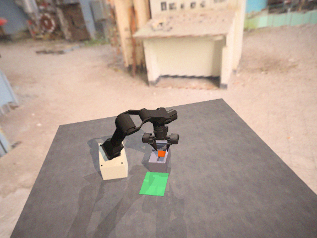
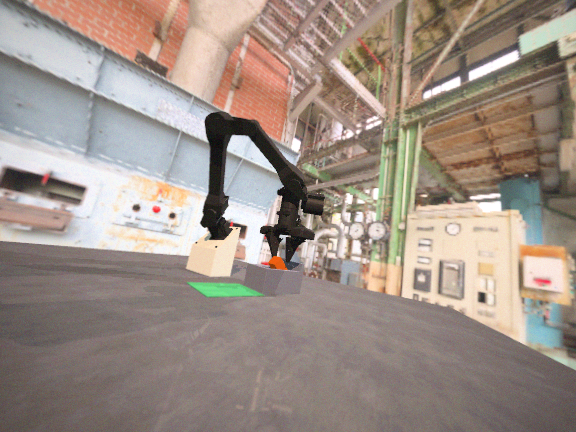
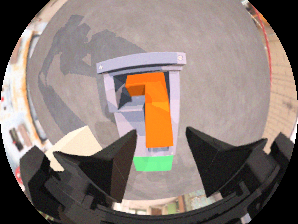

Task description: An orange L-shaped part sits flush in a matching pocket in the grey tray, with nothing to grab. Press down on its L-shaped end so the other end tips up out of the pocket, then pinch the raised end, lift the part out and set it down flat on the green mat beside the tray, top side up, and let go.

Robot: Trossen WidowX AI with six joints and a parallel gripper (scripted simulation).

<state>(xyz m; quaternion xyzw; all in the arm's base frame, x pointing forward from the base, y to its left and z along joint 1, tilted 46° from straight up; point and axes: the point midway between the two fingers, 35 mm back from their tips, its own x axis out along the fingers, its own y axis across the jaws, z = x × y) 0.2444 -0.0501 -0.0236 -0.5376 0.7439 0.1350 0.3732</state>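
Now: the orange L-shaped part 5 cm below my gripper tip and 4 cm to the left of it. Also, from my gripper tip: green mat (13 cm to the right, 10 cm below, 8 cm behind).
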